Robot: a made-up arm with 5 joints. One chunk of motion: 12 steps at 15 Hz.
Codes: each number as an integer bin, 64 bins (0 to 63) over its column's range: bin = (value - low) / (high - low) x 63, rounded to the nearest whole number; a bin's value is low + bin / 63 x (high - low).
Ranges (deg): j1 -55..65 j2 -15..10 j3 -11..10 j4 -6..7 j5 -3..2
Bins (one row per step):
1: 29 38 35 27 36
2: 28 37 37 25 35
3: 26 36 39 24 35
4: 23 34 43 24 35
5: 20 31 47 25 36
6: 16 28 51 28 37
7: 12 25 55 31 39
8: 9 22 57 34 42
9: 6 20 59 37 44
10: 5 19 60 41 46
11: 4 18 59 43 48
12: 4 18 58 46 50
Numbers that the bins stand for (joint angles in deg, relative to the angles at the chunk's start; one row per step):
1: 0.24 0.08 0.67 -0.43 -0.14
2: -1.67 -0.32 1.33 -0.84 -0.22
3: -5.48 -0.71 2.00 -1.05 -0.22
4: -11.19 -1.51 3.33 -1.05 -0.22
5: -16.90 -2.70 4.67 -0.84 -0.14
6: -24.52 -3.89 6.00 -0.22 -0.06
7: -32.14 -5.08 7.33 0.40 0.10
8: -37.86 -6.27 8.00 1.02 0.33
9: -43.57 -7.06 8.67 1.63 0.49
10: -45.48 -7.46 9.00 2.46 0.65
11: -47.38 -7.86 8.67 2.87 0.81
12: -47.38 -7.86 8.33 3.49 0.97

